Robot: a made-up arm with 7 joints.
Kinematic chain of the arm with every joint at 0, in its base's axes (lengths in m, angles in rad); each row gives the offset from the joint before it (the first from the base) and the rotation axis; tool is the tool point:
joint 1: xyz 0 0 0.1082 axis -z
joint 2: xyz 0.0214 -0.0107 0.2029 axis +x
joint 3: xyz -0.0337 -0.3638 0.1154 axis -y
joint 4: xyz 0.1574 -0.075 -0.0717 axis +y
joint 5: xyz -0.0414 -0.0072 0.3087 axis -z
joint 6: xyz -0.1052 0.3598 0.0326 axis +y
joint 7: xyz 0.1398 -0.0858 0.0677 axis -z
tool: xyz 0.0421 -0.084 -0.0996
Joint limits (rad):
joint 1: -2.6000..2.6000
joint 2: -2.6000..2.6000
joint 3: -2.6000..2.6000
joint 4: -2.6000..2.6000
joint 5: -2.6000..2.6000
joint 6: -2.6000..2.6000
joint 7: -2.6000..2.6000
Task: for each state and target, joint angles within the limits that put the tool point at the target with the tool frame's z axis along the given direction. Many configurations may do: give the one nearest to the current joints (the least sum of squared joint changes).
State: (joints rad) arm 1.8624 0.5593 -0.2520 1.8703 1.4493 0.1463 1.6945
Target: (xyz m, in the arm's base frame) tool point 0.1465 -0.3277 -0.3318 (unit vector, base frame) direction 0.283 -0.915 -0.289
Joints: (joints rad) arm 1.1314 1.1457 -0.0118 1.8351 2.2569 0.4236 2.3761
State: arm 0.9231 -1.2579 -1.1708 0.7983 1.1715 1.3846 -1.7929
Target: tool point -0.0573 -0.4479 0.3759 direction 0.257 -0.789 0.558
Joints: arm 0.1061 -0.9789 -1.6689 0.0852 1.2956 1.1688 -1.9374
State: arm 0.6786 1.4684 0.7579 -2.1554 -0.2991 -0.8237 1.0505
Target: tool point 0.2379 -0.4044 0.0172 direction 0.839 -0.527 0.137
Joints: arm 1.2032 2.1367 1.2037 -2.6000 -0.6394 -0.3464 1.2267
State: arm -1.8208 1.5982 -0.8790 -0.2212 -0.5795 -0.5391 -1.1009
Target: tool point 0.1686 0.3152 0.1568 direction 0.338 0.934 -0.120
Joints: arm -1.9804 1.5360 -1.0167 -0.0548 -0.7887 -0.2038 -1.0613
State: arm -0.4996 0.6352 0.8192 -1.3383 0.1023 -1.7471 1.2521
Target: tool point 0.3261 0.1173 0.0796 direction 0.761 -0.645 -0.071
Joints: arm -0.0519 1.5426 1.3545 -1.9537 -0.1084 -2.1548 1.5593
